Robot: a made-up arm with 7 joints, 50 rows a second.
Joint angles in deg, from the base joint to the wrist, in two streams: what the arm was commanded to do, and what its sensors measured. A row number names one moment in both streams.
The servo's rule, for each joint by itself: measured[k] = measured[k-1] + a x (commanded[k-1-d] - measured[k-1]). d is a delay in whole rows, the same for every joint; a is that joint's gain. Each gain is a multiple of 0.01, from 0.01 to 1. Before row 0 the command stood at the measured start. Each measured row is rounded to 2 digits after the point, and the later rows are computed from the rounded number. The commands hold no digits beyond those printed.
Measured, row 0:
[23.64 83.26 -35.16 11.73 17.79 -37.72 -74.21]
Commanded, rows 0 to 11:
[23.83 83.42 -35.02 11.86 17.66 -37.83 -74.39]
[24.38 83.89 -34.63 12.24 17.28 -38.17 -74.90]
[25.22 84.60 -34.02 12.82 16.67 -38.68 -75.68]
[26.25 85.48 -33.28 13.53 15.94 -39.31 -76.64]
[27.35 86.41 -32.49 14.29 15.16 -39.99 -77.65]
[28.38 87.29 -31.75 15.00 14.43 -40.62 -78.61]
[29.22 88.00 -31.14 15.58 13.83 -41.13 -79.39]
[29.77 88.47 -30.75 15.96 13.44 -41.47 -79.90]
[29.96 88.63 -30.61 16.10 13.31 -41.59 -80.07]
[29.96 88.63 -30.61 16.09 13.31 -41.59 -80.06]
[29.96 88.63 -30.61 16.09 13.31 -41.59 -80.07]
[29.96 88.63 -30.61 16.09 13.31 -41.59 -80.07]
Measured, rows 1 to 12:
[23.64 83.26 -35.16 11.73 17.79 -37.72 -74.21]
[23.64 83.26 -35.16 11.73 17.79 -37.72 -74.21]
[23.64 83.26 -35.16 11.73 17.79 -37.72 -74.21]
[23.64 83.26 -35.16 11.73 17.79 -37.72 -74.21]
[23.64 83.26 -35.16 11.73 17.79 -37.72 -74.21]
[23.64 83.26 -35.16 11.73 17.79 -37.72 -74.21]
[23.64 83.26 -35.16 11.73 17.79 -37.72 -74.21]
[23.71 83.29 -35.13 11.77 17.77 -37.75 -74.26]
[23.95 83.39 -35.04 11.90 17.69 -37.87 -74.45]
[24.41 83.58 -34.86 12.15 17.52 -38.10 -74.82]
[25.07 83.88 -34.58 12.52 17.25 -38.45 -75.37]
[25.89 84.28 -34.20 13.00 16.89 -38.90 -76.05]
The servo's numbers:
d 7
a 0.36 0.16 0.18 0.27 0.17 0.29 0.30

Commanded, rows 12 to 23:
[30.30 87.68 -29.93 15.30 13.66 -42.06 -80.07]
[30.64 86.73 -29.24 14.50 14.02 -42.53 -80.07]
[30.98 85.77 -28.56 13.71 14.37 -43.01 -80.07]
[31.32 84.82 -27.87 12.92 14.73 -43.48 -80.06]
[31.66 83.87 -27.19 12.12 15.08 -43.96 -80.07]
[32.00 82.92 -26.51 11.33 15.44 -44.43 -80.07]
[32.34 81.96 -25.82 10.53 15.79 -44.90 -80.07]
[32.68 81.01 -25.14 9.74 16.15 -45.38 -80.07]
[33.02 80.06 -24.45 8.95 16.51 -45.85 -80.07]
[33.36 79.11 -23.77 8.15 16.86 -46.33 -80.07]
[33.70 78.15 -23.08 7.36 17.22 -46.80 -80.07]
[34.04 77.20 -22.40 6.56 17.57 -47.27 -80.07]
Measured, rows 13 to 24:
[26.79 84.76 -33.76 13.54 16.47 -39.40 -76.82]
[27.66 85.28 -33.29 14.09 16.02 -39.90 -77.59]
[28.42 85.79 -32.83 14.59 15.58 -40.36 -78.28]
[28.97 86.24 -32.43 15.00 15.19 -40.72 -78.82]
[29.33 86.62 -32.10 15.29 14.87 -40.97 -79.19]
[29.56 86.94 -31.83 15.51 14.60 -41.15 -79.45]
[29.70 87.21 -31.61 15.67 14.38 -41.28 -79.64]
[29.92 87.29 -31.31 15.57 14.26 -41.51 -79.77]
[30.18 87.20 -30.94 15.28 14.22 -41.81 -79.86]
[30.47 86.97 -30.51 14.86 14.25 -42.16 -79.92]
[30.78 86.63 -30.03 14.34 14.33 -42.54 -79.96]
[31.10 86.19 -29.52 13.74 14.46 -42.95 -79.99]

